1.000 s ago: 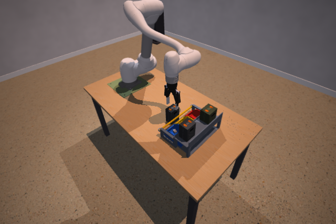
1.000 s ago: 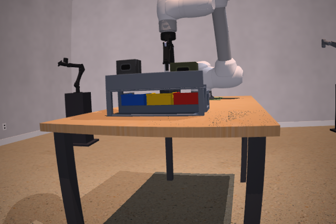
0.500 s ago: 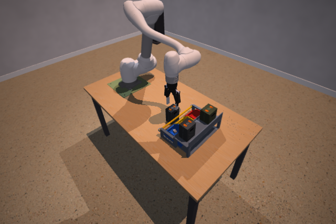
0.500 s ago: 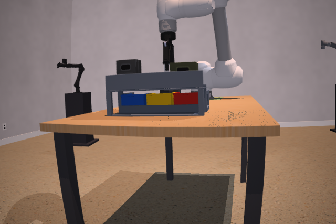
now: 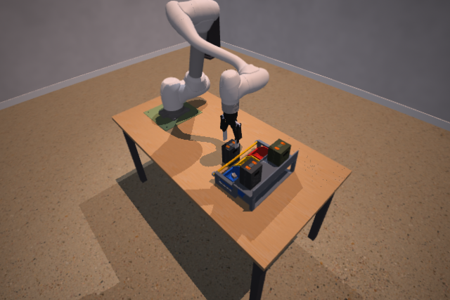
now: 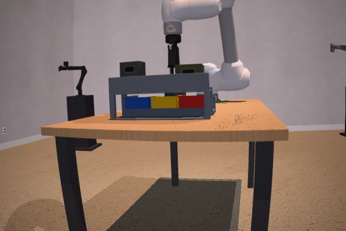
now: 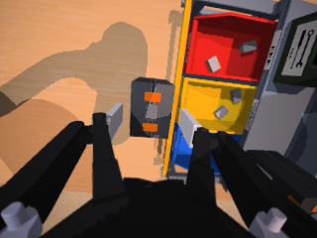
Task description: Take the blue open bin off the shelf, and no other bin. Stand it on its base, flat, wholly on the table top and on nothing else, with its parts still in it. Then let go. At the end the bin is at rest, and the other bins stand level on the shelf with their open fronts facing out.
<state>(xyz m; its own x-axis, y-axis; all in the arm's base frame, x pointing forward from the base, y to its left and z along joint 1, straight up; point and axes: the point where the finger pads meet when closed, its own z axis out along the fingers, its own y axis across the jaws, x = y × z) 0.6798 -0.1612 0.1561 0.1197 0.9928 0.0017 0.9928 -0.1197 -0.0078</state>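
My gripper is now 10 cm above the dark box. Round my hand: blue open bin 14 cm ahead, 13 cm to the right, 12 cm below; thin yellow rod 11 cm below, 5 cm ahead; yellow bin 15 cm ahead, 12 cm below, 1 cm to the right.
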